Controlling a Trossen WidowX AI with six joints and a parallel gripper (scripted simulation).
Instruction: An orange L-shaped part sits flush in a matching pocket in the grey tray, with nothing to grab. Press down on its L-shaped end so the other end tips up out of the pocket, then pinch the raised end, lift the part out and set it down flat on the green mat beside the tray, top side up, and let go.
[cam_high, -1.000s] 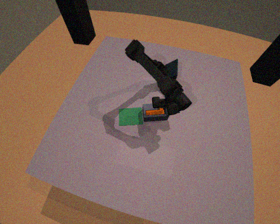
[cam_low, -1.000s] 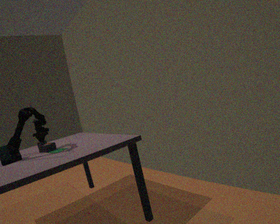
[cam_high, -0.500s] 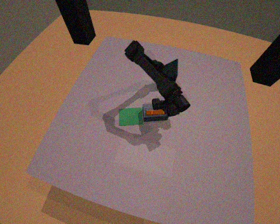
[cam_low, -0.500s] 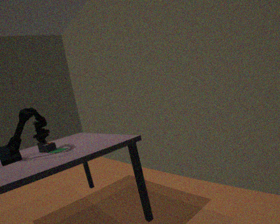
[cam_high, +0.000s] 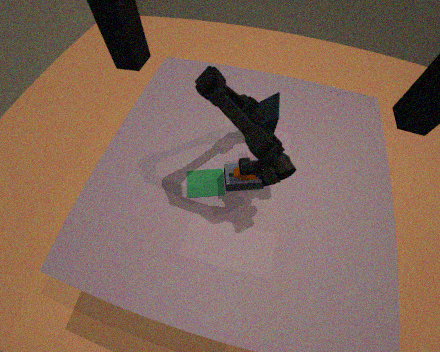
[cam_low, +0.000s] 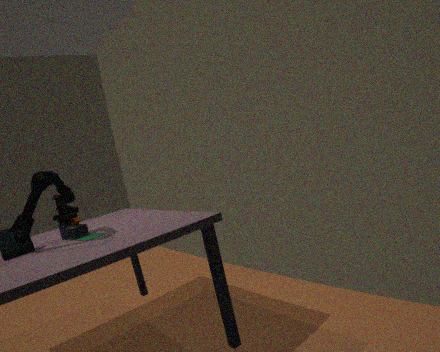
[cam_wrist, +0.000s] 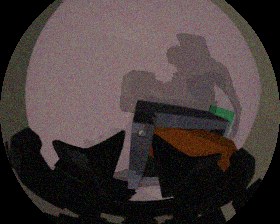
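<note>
Right now my gripper tip is 1 cm short of the orange L-shaped part, 5 cm to the left of it and 1 cm below it. Also, from my gripper tip: green mat: 7 cm ahead, 21 cm to the right, 5 cm below.
</note>
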